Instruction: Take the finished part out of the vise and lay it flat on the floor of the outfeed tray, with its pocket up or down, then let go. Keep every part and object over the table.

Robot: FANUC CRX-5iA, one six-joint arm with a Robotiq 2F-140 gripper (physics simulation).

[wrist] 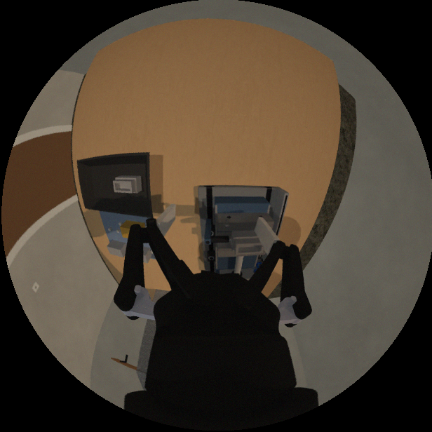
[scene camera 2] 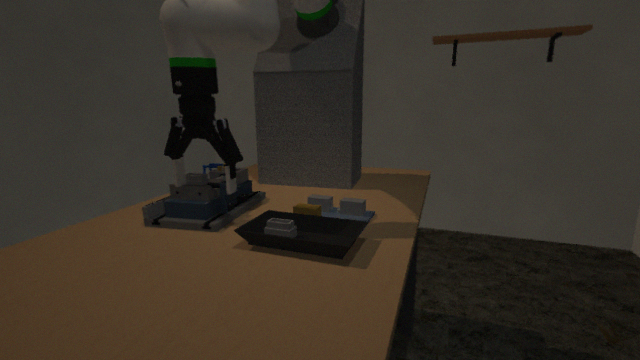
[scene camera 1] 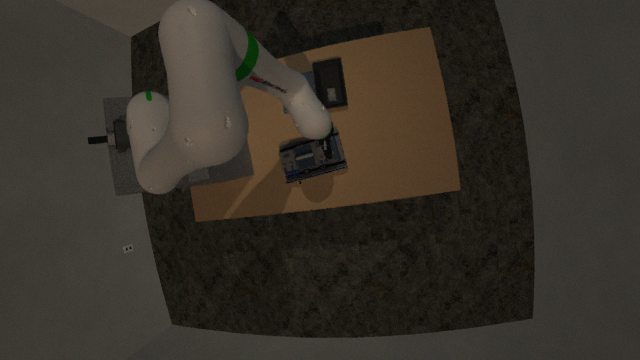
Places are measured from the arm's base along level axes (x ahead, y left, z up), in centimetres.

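Pixels of known places: gripper, between the fingertips: (scene camera 2: 205,188); arm's base, origin of its link: (scene camera 2: 318,21).
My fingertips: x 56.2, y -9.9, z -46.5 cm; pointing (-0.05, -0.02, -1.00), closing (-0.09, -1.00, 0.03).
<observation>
Ahead of a thing's pixels: the offset from my fingertips to its top centre. "spot": to the spot under its first point.
The grey finished part @[dx -4.8, dy -6.2, dz +2.2 cm] (scene camera 2: 196,178) (wrist: 247,245) sits level in the blue and grey vise @[dx -11.4, dy -6.5, dz +0.6 cm] (scene camera 2: 195,207) (wrist: 242,205) (scene camera 1: 304,161), its pocket facing up. My gripper (scene camera 2: 205,184) (wrist: 216,217) (scene camera 1: 326,147) is open and points down over the vise. In the scene camera 2 view its pale fingertips are low, one to each side of the part, at about its height or lower. Nothing is held; contact cannot be told. The black outfeed tray (scene camera 1: 325,72) (scene camera 2: 300,244) (wrist: 117,207) holds another grey part @[dx +3.7, dy +20.4, dz -4.6 cm] (scene camera 1: 331,94) (scene camera 2: 280,229) (wrist: 127,185), lying flat, pocket up.
A blue plate @[dx -12.7, dy +26.6, dz -8.5 cm] (scene camera 1: 307,78) (wrist: 109,222) beside the tray bears grey blocks @[dx -17.3, dy +31.4, dz -4.9 cm] (scene camera 2: 353,206) (wrist: 117,247) and a yellow block @[dx -8.9, dy +21.9, dz -4.9 cm] (scene camera 2: 307,210) (wrist: 132,229). A blue item @[spot: dx -21.8, dy -12.5, dz +1.1 cm] (scene camera 2: 213,165) (scene camera 1: 293,173) is at the vise's far end. The grey robot pedestal (scene camera 2: 307,125) stands behind.
</observation>
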